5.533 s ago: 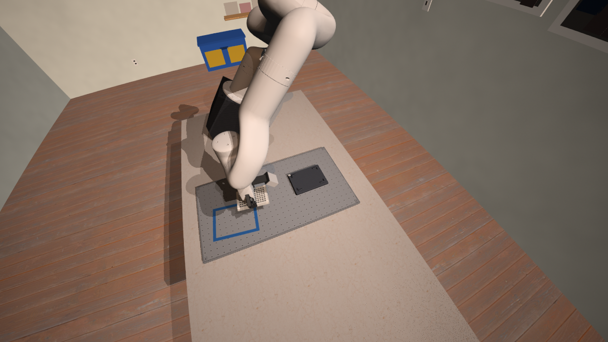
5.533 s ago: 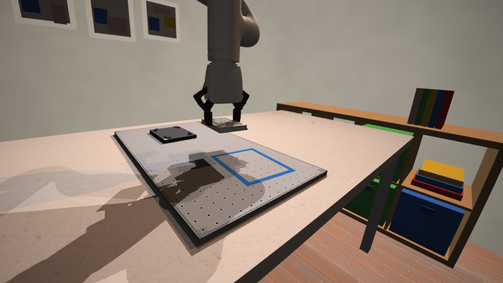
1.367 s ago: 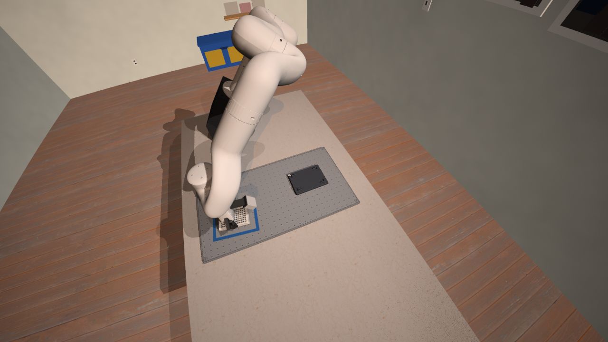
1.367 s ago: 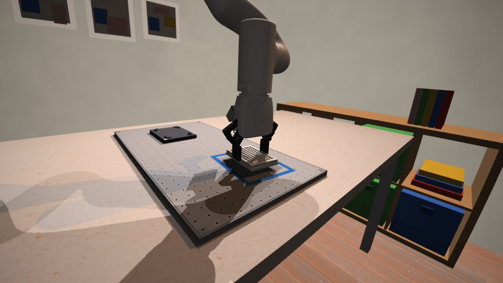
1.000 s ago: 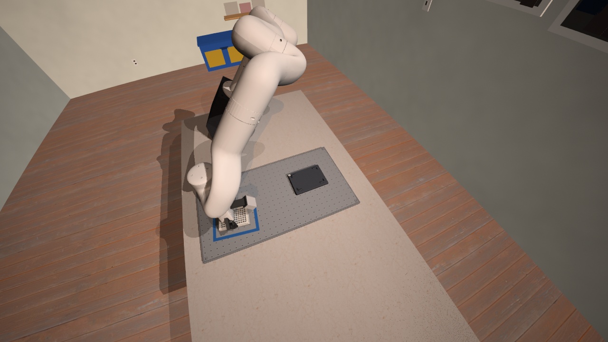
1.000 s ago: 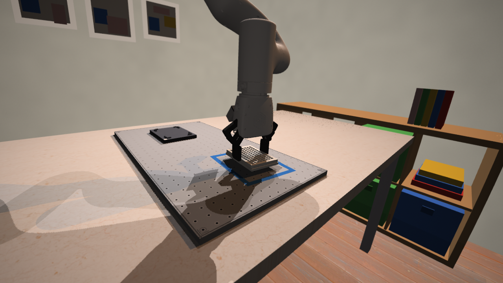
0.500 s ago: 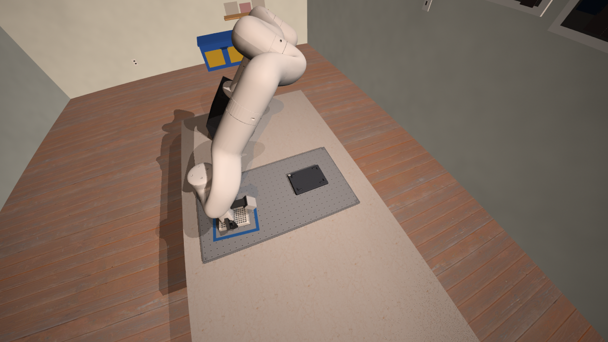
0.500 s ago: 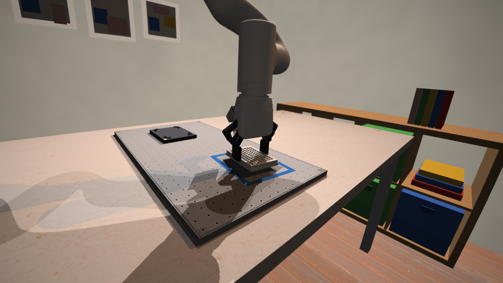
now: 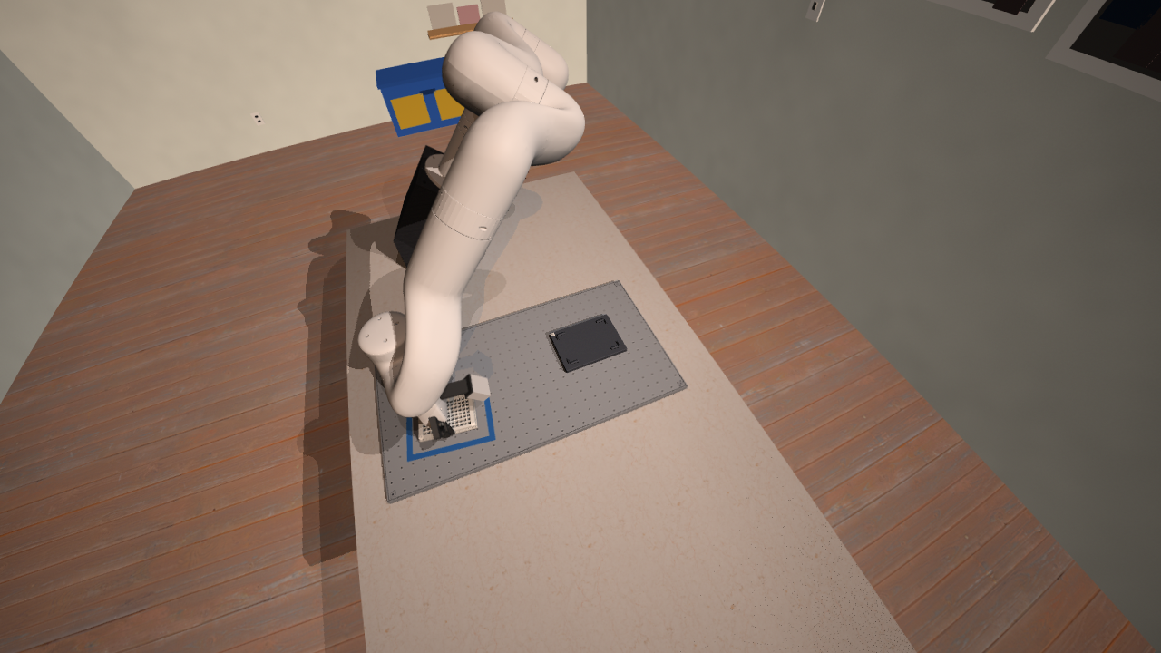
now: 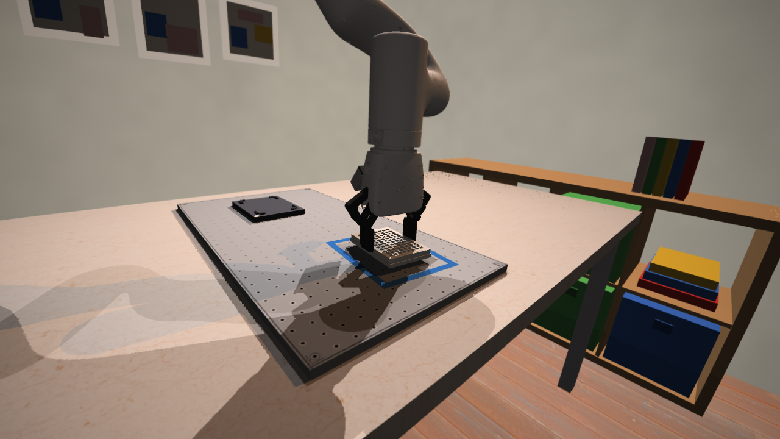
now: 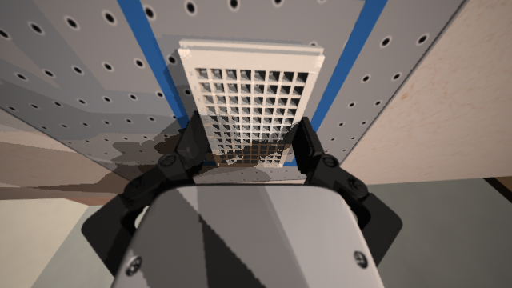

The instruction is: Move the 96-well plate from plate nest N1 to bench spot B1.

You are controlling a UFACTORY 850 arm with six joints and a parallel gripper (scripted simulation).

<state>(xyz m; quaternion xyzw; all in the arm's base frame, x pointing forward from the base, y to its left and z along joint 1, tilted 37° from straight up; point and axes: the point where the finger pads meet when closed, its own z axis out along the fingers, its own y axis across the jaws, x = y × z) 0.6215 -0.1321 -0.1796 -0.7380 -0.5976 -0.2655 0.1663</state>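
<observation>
The white 96-well plate lies 10 mm below my hand. Also, from my hand: black plate nest N1: 60 mm behind, 370 mm to the left, 20 mm below.
</observation>
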